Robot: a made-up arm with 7 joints.
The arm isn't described. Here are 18 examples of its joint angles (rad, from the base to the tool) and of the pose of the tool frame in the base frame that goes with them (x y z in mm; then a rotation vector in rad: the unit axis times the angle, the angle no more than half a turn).
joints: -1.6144 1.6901 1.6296 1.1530 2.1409 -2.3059 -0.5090
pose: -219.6 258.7 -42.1 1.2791 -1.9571 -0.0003
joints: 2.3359 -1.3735 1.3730 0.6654 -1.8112 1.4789 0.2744
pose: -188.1 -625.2 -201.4 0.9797 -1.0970 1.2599
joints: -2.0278 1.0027 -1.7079 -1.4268 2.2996 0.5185 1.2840
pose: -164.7 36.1 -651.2 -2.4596 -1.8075 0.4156
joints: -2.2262 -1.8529 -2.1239 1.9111 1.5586 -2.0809 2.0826
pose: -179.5 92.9 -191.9 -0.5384 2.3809 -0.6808
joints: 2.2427 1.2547 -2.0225 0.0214 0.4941 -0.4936 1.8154
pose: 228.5 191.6 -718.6 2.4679 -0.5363 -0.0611
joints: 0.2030 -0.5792 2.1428 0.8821 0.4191 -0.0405 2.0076
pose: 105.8 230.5 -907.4 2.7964 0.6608 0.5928
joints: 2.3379 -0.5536 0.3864 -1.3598 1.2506 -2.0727 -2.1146
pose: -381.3 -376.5 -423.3 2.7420 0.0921 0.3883
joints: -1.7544 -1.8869 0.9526 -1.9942 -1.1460 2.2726 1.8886
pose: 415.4 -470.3 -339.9 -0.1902 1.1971 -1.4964
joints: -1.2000 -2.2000 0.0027 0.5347 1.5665 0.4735 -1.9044
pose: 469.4 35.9 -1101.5 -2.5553 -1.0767 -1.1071
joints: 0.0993 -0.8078 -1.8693 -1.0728 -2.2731 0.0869 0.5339
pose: -189.6 398.6 377.7 -0.9509 -0.6274 1.4321
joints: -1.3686 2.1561 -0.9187 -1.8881 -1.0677 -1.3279 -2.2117
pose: -205.6 -191.0 -509.5 -1.5229 -1.0661 0.0289
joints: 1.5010 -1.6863 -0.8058 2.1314 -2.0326 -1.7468 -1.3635
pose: 196.5 -634.3 -431.7 2.4467 0.4201 1.3452
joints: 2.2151 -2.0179 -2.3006 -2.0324 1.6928 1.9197 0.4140
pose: 285.9 50.7 -411.1 -0.0327 2.1629 0.2833
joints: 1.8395 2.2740 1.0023 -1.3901 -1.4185 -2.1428 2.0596
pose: 112.2 13.9 -72.7 2.6706 -1.0442 0.0062
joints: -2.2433 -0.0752 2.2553 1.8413 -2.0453 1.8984 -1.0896
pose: 225.5 490.6 59.4 -0.7580 -0.5952 -2.2538
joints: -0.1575 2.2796 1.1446 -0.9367 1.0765 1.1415 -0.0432
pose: -148.9 -755.2 44.5 1.8033 0.1857 -0.7635
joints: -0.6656 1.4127 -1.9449 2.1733 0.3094 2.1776 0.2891
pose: -281.5 399.9 98.1 -0.4878 -0.8218 -0.9412
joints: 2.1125 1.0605 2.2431 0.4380 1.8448 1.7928 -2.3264
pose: -696.7 106.9 -442.2 -0.2675 -1.8536 -0.7694
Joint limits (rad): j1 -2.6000..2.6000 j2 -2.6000..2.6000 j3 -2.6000..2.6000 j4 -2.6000..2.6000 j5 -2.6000..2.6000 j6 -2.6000..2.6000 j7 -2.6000..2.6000
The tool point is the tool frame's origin. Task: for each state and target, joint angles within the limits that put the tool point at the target. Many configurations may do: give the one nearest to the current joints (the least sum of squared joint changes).
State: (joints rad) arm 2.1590 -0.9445 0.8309 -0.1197 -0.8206 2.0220 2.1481
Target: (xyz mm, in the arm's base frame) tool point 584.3 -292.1 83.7
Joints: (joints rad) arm 1.5415 -0.4118 0.5678 0.5017 -1.4185 1.4970 2.1275
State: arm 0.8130 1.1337 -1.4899 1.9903 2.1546 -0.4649 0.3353
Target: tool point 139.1 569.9 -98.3
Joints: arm 1.5307 0.8132 -1.2970 2.0335 2.1255 -0.8184 0.3813
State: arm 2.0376 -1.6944 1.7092 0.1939 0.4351 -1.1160 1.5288
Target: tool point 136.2 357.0 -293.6
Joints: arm 1.5336 -2.1027 2.2140 0.2087 0.3961 -1.1852 1.5610
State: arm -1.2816 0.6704 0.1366 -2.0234 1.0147 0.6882 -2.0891
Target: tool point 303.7 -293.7 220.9
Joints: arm -1.6673 0.3422 0.1543 -1.9487 0.9417 1.1067 -2.0735
